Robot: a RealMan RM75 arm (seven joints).
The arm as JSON. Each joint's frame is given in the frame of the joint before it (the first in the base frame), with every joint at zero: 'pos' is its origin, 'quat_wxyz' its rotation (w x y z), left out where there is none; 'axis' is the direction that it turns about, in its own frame. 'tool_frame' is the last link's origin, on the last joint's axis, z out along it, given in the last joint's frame.
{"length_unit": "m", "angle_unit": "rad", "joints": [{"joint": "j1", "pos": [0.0, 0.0, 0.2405], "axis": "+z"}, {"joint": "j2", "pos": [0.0, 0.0, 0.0], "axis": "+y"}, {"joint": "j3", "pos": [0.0, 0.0, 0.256], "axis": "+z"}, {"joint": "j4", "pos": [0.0, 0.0, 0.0], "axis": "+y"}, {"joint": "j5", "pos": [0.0, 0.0, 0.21], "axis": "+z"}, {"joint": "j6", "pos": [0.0, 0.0, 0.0], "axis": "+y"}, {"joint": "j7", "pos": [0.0, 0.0, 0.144], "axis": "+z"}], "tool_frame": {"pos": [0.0, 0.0, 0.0]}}
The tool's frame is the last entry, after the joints.
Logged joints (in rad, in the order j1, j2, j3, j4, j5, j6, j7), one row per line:
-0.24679, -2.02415, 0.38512, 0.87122, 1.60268, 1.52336, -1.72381
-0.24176, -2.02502, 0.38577, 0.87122, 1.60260, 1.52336, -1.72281
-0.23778, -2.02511, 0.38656, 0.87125, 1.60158, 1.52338, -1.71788
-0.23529, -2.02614, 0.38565, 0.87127, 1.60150, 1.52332, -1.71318
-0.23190, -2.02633, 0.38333, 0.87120, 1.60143, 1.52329, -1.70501
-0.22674, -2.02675, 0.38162, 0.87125, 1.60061, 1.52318, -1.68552
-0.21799, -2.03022, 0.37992, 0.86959, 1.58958, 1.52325, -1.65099
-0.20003, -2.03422, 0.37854, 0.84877, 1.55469, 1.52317, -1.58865
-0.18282, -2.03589, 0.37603, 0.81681, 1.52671, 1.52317, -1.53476
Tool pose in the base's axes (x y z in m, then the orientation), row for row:
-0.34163, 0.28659, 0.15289, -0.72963, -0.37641, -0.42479, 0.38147
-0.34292, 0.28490, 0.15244, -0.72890, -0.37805, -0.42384, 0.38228
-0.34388, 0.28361, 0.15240, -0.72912, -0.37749, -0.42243, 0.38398
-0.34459, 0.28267, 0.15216, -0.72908, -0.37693, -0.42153, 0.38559
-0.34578, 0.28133, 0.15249, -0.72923, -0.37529, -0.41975, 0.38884
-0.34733, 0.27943, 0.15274, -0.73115, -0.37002, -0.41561, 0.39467
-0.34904, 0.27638, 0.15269, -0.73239, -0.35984, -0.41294, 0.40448
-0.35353, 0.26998, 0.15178, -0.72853, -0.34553, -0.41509, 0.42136
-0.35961, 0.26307, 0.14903, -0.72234, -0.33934, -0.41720, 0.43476
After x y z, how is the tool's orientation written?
As a quaternion, x y z w.
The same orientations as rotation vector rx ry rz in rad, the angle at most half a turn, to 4 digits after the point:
-1.8618, -0.9605, -1.0840
-1.8593, -0.9643, -1.0811
-1.8584, -0.9621, -1.0767
-1.8569, -0.9600, -1.0736
-1.8544, -0.9543, -1.0674
-1.8542, -0.9384, -1.0540
-1.8489, -0.9084, -1.0425
-1.8249, -0.8655, -1.0398
-1.7984, -0.8448, -1.0387

